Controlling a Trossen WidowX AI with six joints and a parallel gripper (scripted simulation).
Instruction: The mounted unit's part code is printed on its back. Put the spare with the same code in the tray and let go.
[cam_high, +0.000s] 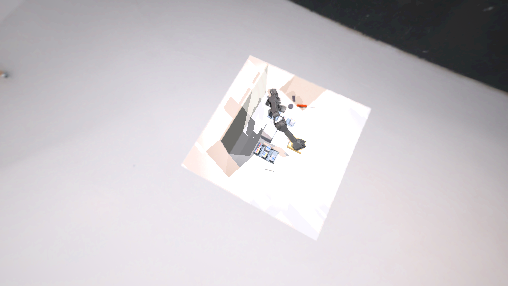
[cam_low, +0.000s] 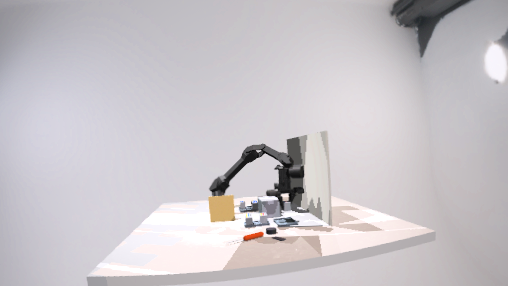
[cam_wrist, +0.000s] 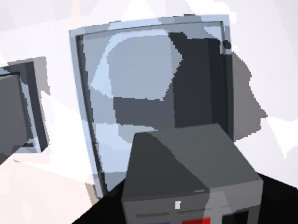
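Now: gripper tip 70 mm above the blue tray and 10 mm past it. Also, from my gripper tip: grey panel 190 mm to the left, 190 mm ahead, 150 mm above; then black puck 130 mm to the right, 120 mm behind, 70 mm below; then grey mounted unit 220 mm to the left, 40 mm behind, 20 mm below.
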